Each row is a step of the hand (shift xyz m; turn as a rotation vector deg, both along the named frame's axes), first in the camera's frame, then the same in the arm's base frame.
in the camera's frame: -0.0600 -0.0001 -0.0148 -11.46 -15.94 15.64
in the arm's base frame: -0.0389 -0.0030 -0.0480 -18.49 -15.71 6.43
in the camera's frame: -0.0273 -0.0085 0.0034 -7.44 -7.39 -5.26
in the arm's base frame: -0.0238 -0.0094 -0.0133 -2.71 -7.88 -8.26
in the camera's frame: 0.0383 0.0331 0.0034 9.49 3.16 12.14
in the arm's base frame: 0.0283 0.0347 0.0240 0.21 4.02 15.21
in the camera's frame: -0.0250 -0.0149 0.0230 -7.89 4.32 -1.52
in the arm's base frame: -0.0337 -0.0149 0.0041 -5.39 3.95 -6.21
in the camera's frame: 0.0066 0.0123 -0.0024 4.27 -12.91 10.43
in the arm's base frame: 0.0066 0.0124 0.0014 -2.83 -12.30 11.60
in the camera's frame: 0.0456 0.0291 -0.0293 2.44 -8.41 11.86
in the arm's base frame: 0.0539 0.0296 0.0026 -5.17 -7.81 11.38
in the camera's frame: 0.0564 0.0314 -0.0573 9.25 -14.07 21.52
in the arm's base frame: 0.0794 0.0312 -0.0133 -5.55 -12.81 23.49
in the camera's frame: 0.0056 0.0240 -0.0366 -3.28 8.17 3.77
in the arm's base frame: 0.0264 0.0227 -0.0271 -4.94 8.19 0.56
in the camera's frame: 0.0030 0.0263 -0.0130 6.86 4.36 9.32
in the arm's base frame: 0.0101 0.0258 -0.0100 -0.19 5.00 11.31
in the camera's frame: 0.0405 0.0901 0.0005 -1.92 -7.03 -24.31
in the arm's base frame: 0.0314 0.0915 0.0198 13.20 -8.09 -20.11
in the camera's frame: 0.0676 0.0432 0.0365 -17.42 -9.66 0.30
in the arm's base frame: 0.0316 0.0472 0.0674 -14.00 -10.30 -9.73
